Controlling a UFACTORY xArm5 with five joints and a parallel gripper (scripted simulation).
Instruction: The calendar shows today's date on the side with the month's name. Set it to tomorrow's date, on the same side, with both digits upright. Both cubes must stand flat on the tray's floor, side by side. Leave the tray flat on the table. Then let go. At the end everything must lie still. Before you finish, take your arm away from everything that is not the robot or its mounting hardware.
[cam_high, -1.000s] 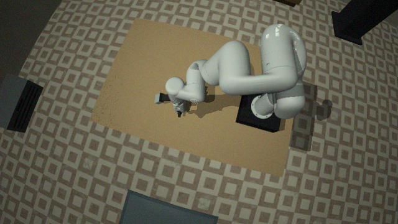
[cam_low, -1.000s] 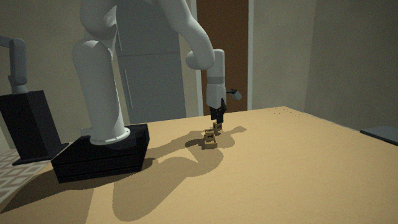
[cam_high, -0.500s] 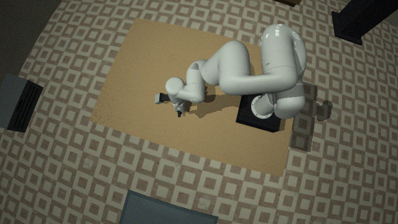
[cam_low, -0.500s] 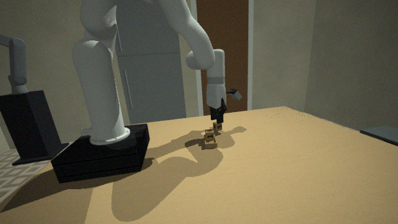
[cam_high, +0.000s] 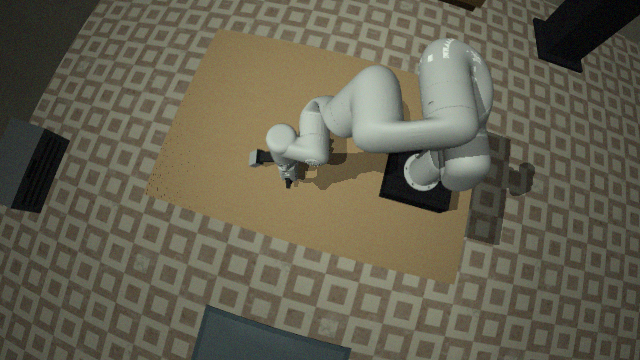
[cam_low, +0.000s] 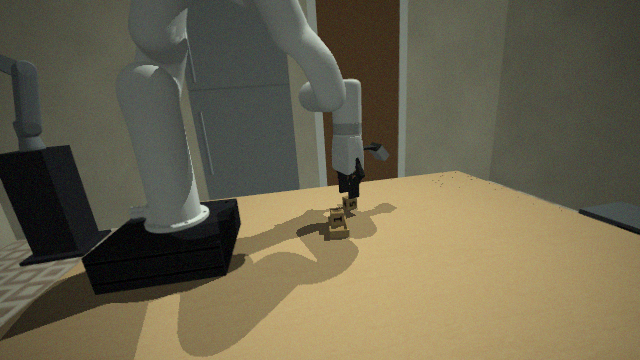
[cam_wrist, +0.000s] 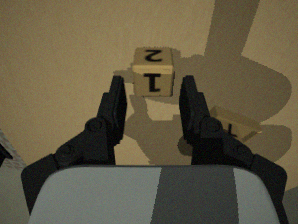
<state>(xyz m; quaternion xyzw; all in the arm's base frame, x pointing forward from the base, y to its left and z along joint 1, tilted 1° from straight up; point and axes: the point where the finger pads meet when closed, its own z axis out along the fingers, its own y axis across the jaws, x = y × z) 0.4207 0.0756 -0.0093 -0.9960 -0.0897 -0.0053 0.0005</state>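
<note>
Right now my hand is 4 cm above the wooden date cube. Round my hand: wooden calendar tray (7 cm behind, 11 cm to the right, 5 cm below).
</note>
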